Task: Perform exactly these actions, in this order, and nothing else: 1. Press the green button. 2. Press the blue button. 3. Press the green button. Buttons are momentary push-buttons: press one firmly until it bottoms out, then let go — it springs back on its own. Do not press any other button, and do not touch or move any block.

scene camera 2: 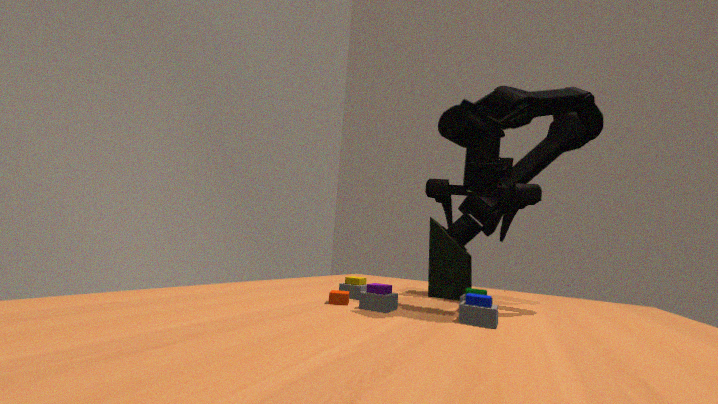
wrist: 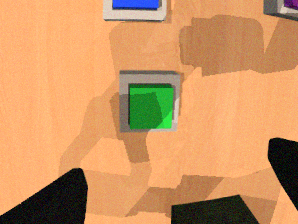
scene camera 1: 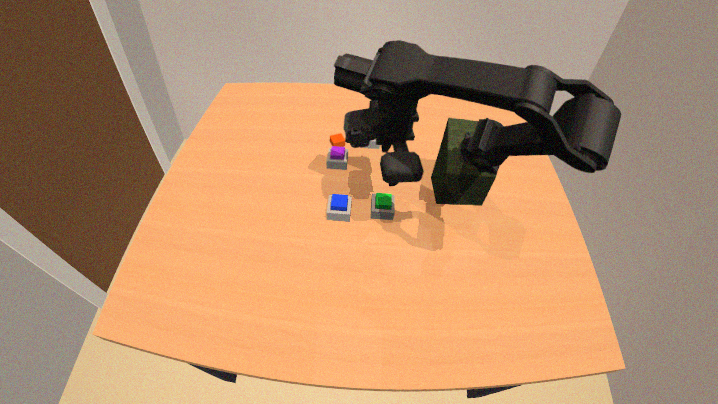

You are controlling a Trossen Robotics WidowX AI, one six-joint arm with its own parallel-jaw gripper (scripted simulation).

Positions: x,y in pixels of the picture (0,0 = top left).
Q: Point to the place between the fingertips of the gripper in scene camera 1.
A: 388,168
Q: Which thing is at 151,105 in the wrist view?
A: A green button.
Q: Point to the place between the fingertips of the gripper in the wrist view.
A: At 180,165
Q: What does the gripper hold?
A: Nothing.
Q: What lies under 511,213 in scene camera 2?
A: The gripper.
